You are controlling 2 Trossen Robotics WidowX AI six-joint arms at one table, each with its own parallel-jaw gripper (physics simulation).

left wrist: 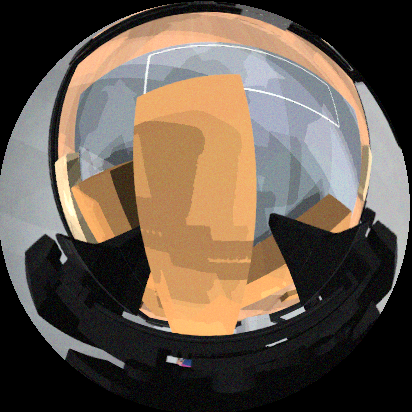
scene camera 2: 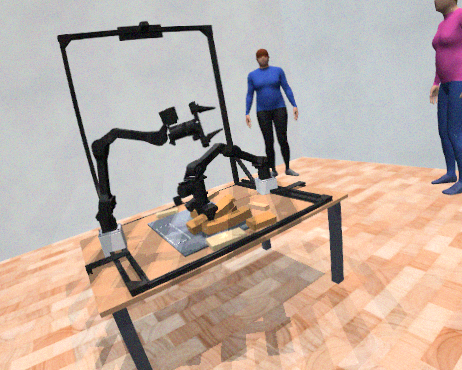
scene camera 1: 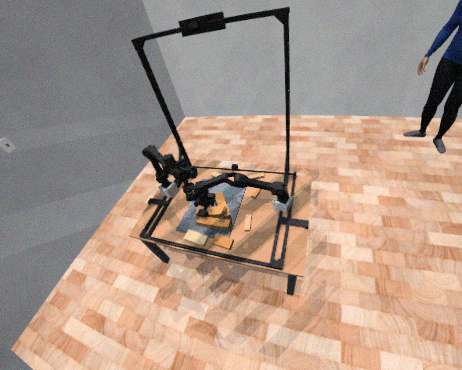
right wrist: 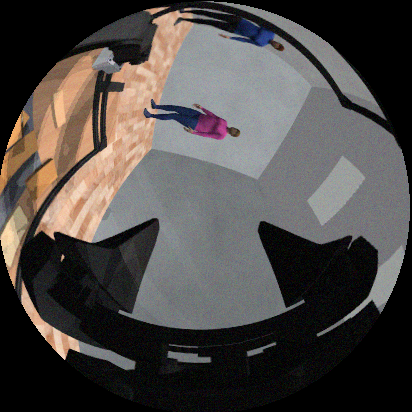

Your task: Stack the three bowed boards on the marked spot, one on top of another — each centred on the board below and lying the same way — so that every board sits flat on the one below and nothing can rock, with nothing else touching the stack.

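Frame: origin at the left arm's base, x down, y ahead, z right, level; metres.
Seen in the pictures: left gripper, between the fingertips: (left wrist: 217, 220) (scene camera 1: 210, 211); right gripper, between the fingertips: (scene camera 2: 219, 118) (scene camera 1: 194, 181) (right wrist: 210, 225); left arm's base, origin of its link: (scene camera 2: 265, 177) (scene camera 1: 283, 198); right arm's base, origin of its link: (scene camera 2: 109, 229) (scene camera 1: 166, 184).
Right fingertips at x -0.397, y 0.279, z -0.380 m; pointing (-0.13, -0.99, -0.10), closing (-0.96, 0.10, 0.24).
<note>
Pixels of each thing's top centre, then the offset from my right fingertips to it. "spot": a spot on its surface instead. Level surfaces: height alone.
- long curved board, centre of its top: (scene camera 2: 226, 215) (scene camera 1: 213, 220) dx +0.425, dy +0.042, dz +0.028 m
- white outline, a spot on its surface: (left wrist: 147, 75) spot: dx +0.473, dy +0.255, dz -0.016 m
- grey mat, height of its surface: dx +0.473 m
- orange block, centre of its top: (right wrist: 42, 178) (scene camera 2: 260, 216) (scene camera 1: 222, 240) dx +0.442, dy -0.091, dz -0.048 m
- pale block, centre of its top: (left wrist: 66, 210) (scene camera 2: 226, 235) (scene camera 1: 195, 236) dx +0.450, dy +0.084, dz -0.120 m
- thin piece, centre of its top: (scene camera 2: 258, 204) (scene camera 1: 247, 221) dx +0.456, dy -0.145, dz +0.148 m
One orange bowed board (left wrist: 195, 165) lies lengthwise across the left wrist view, raised over two other orange boards, one at lower left (left wrist: 97, 197) and one at lower right (left wrist: 320, 215). In scene camera 2 a long curved board (scene camera 2: 227, 221) lies at the front of this crossed group. The white outline (left wrist: 147, 75) of the marked spot is on the grey mat (left wrist: 305, 160) (scene camera 2: 181, 243), partly hidden behind the raised board. My left gripper (left wrist: 217, 220) (scene camera 2: 207, 214) is open, its fingers either side of the raised board. My right gripper (right wrist: 210, 225) (scene camera 2: 217, 119) is open, empty and high above the table.
An orange block (scene camera 1: 223, 242) (scene camera 2: 261, 220) and a pale block (scene camera 1: 195, 237) (scene camera 2: 225, 239) lie near the table's front edge. A thin piece (scene camera 1: 248, 222) lies right of the mat in scene camera 1. More pieces lie at the back. A black frame (scene camera 1: 287, 100) rises over the table.
</note>
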